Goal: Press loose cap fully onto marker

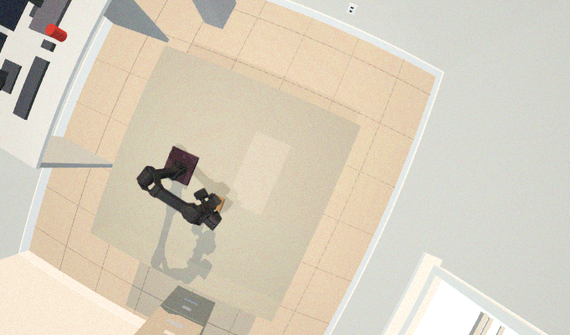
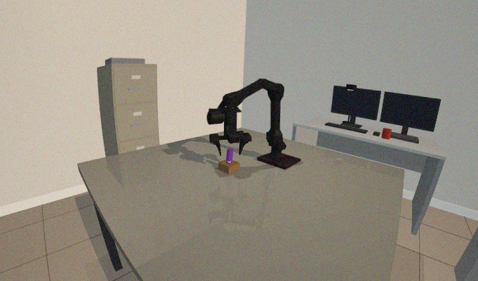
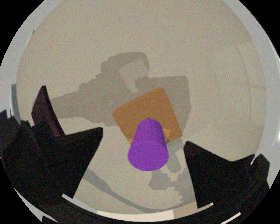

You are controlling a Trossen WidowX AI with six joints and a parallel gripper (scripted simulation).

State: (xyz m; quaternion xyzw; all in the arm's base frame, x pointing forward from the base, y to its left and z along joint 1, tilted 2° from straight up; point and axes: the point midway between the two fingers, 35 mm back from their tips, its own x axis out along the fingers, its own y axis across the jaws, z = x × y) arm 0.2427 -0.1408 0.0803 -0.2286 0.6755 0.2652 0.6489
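My gripper tip is right at the purple cap. Round my gripper tip: purple marker: right at my gripper tip.
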